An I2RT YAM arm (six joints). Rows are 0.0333 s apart.
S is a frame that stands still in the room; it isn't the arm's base.
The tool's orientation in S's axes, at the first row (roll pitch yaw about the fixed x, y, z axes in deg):
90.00 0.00 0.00
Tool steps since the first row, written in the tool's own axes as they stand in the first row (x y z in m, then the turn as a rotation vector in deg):
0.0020 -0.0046 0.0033 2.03 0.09 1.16
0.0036 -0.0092 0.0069 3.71 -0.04 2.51
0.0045 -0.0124 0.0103 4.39 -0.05 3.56
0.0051 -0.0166 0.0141 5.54 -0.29 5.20
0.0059 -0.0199 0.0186 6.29 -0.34 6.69
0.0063 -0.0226 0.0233 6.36 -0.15 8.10
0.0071 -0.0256 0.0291 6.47 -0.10 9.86
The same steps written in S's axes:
0.0020 -0.0033 -0.0046 2.03 -1.16 0.09
0.0036 -0.0069 -0.0092 3.71 -2.51 -0.04
0.0045 -0.0103 -0.0124 4.39 -3.56 -0.05
0.0051 -0.0141 -0.0166 5.54 -5.20 -0.29
0.0059 -0.0186 -0.0199 6.29 -6.69 -0.34
0.0063 -0.0233 -0.0226 6.36 -8.10 -0.15
0.0071 -0.0291 -0.0256 6.47 -9.86 -0.10

